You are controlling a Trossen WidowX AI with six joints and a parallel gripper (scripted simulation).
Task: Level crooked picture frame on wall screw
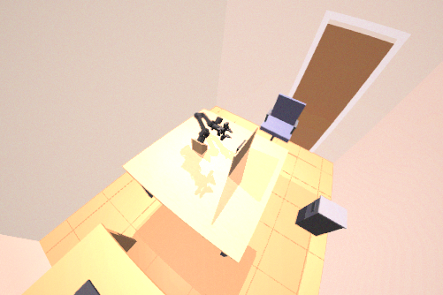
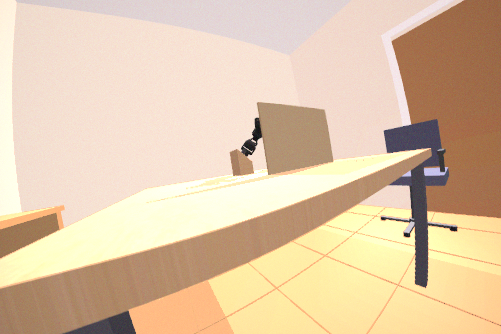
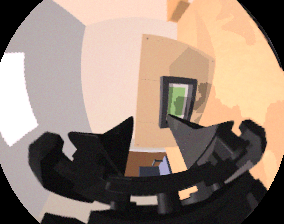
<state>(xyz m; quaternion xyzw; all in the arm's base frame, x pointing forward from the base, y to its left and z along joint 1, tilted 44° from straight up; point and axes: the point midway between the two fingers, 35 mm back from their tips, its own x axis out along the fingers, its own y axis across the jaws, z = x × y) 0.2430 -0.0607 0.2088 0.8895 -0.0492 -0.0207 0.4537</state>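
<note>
The picture frame is 130 mm ahead of my gripper tip, 110 mm below it and 10 mm to the right of it. Round my gripper tip: tan wall panel: 140 mm ahead, 130 mm below, 10 mm to the left.
</note>
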